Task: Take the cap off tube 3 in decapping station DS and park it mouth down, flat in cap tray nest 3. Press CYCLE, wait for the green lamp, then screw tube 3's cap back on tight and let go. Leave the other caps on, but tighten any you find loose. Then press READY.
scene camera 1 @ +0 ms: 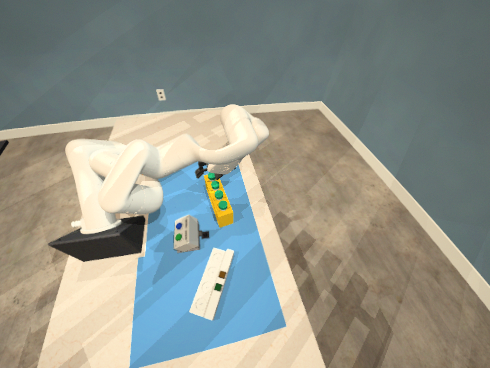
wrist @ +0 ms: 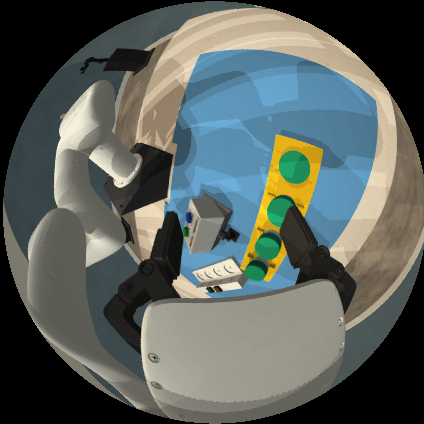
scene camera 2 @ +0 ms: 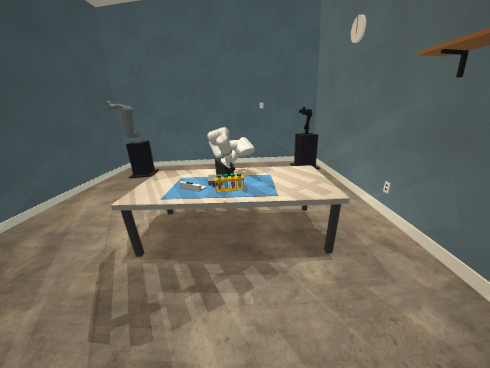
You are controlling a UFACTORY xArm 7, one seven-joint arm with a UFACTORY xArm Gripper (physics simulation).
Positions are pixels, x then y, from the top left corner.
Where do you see a blue mat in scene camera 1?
166, 282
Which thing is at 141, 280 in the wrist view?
My gripper.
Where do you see a grey button box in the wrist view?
209, 217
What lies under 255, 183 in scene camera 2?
A blue mat.
